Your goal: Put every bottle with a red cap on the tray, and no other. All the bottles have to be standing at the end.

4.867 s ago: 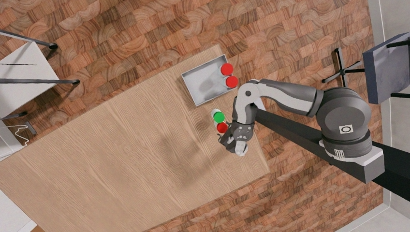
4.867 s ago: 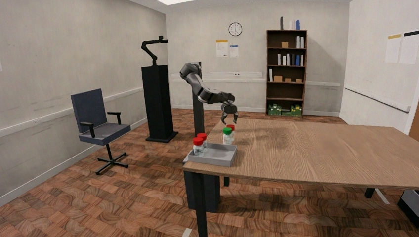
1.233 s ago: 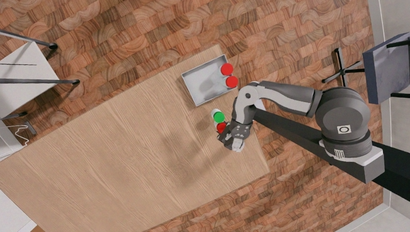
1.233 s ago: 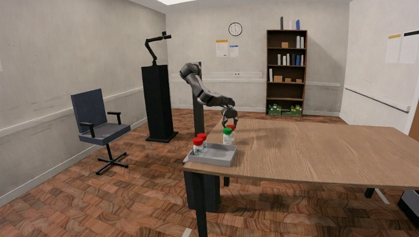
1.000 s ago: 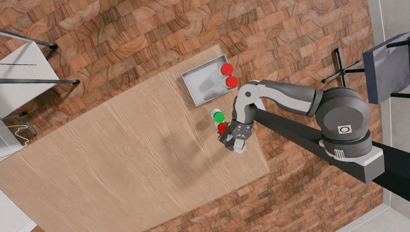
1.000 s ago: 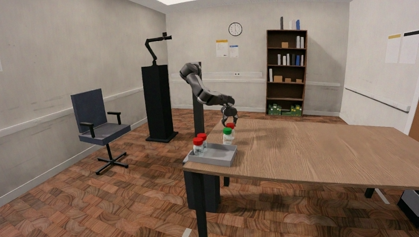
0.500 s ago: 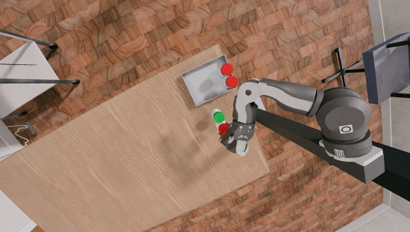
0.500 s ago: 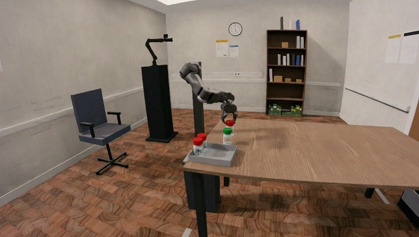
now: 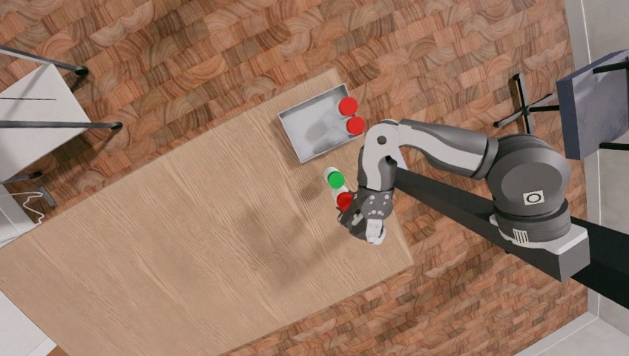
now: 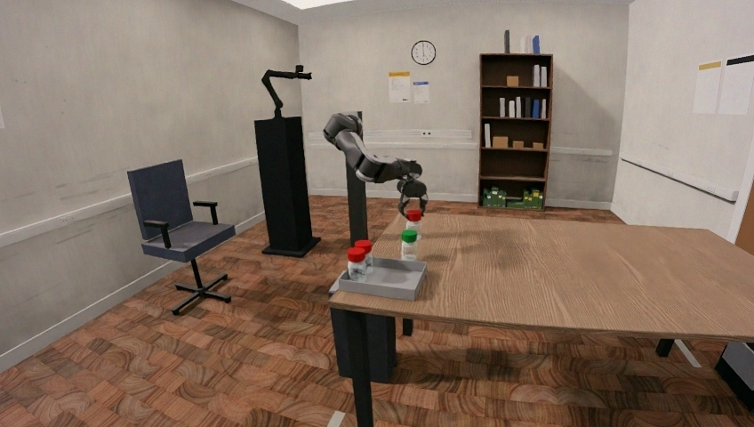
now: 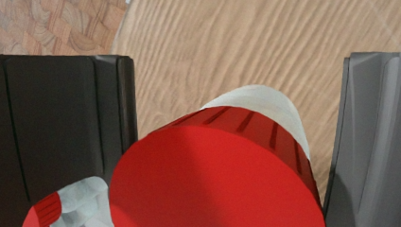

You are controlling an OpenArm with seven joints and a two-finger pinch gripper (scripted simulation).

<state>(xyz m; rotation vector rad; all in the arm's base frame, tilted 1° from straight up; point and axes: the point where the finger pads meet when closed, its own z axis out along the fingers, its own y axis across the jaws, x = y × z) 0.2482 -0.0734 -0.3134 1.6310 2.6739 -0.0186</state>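
The grey tray lies 50 mm behind my hand, 250 mm to the right of it and 140 mm below it. Round my hand: green-capped bottle 70 mm to the right, 100 mm below.
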